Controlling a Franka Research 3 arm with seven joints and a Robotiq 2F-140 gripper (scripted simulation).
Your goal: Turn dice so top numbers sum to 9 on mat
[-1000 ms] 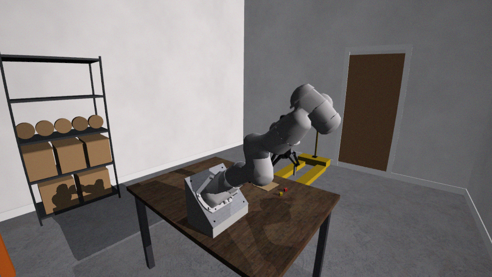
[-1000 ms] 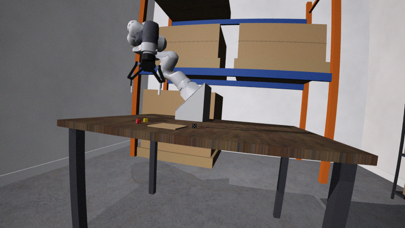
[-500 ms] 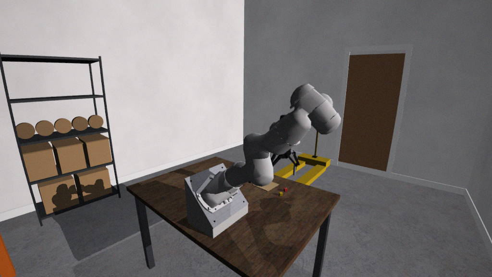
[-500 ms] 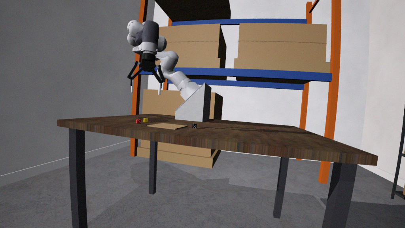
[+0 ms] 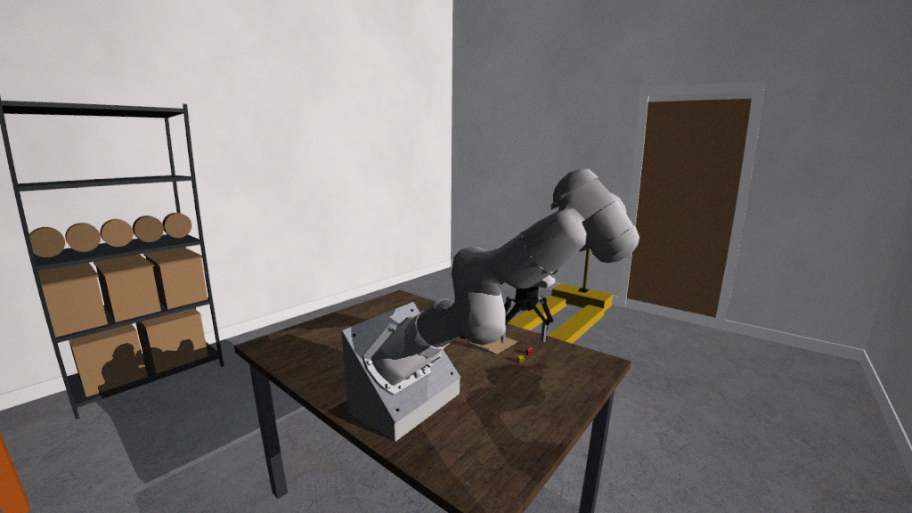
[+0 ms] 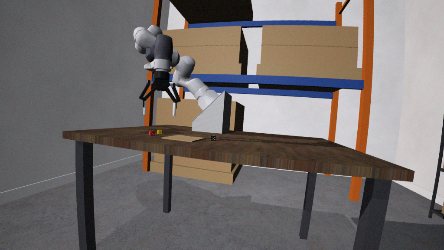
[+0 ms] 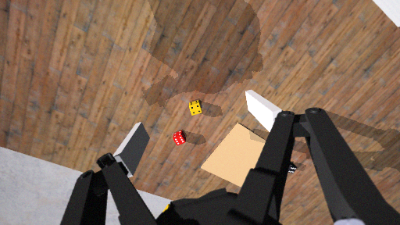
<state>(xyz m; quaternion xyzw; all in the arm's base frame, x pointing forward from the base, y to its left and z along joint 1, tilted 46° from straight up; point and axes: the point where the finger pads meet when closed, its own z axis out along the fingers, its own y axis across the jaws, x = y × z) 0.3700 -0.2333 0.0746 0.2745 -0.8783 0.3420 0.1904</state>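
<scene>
The yellow die is 9 cm below my hand, 2 cm ahead of it and 1 cm to the left of it. The rest, counted from my hand: red die (9 cm below, 9 cm ahead); black die (28 cm to the left, 9 cm below, 8 cm ahead); tan mat (16 cm to the left, 10 cm below, 10 cm ahead).
</scene>
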